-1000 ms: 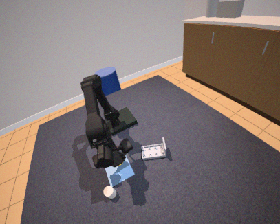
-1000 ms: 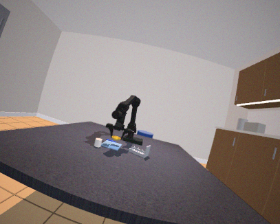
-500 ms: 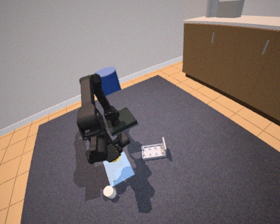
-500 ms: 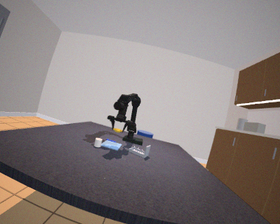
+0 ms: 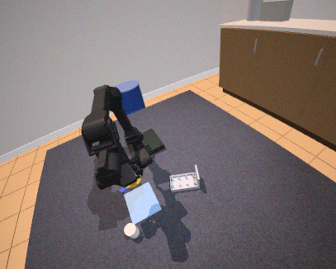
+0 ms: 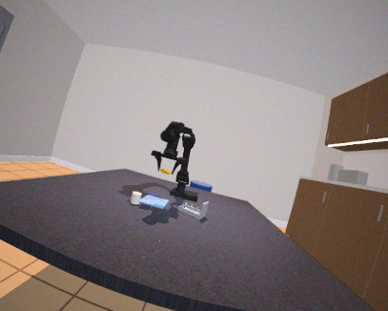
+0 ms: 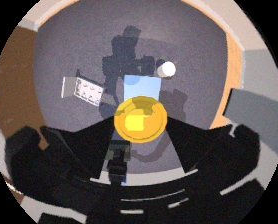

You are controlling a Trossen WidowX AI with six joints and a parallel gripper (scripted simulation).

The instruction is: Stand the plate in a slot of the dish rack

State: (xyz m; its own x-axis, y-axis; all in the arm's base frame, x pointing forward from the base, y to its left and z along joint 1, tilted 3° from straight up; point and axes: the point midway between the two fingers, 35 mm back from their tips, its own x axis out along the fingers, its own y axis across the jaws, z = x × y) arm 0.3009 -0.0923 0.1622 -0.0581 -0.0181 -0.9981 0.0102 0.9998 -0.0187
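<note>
Now: gripper tip 30 mm short of the dish rack, 190 mm to the right of it and 150 mm above it. Also, from my gripper tip: yellow plate (10 mm above); then white cup (100 mm ahead, 90 mm to the right, 140 mm below); then light blue mat (20 mm to the right, 170 mm below).
</note>
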